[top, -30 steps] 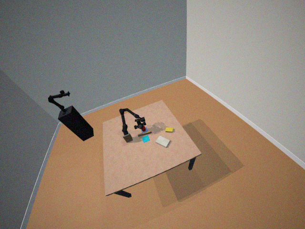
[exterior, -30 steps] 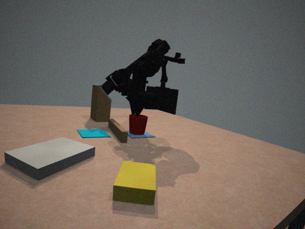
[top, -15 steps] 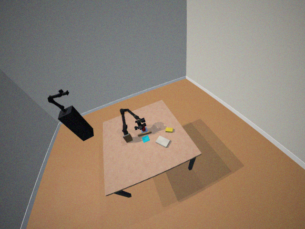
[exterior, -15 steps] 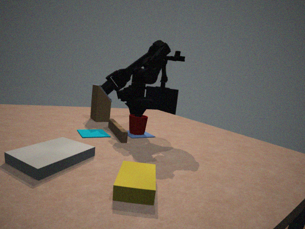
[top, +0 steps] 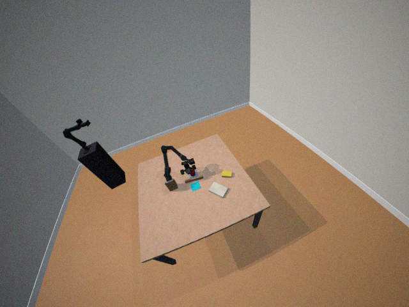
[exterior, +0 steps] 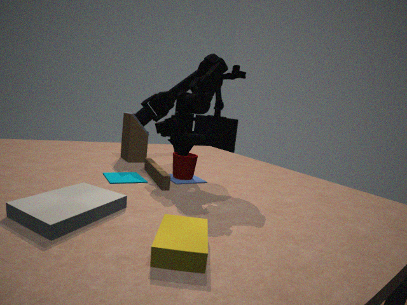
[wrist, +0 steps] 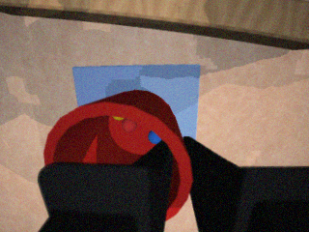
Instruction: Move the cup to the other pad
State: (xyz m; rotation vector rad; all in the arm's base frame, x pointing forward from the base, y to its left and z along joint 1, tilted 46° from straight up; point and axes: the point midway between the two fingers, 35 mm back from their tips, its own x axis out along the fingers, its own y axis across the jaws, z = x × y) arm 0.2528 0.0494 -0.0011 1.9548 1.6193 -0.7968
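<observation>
The blue marble is 20 mm ahead of my gripper tip and 20 mm below it. The rest, counted from my gripper tip: red cup 30 mm ahead, 10 mm to the right; low wooden bar 10 mm ahead, 90 mm to the right, 30 mm below; cyan pad 20 mm behind, 170 mm to the right, 50 mm below.
</observation>
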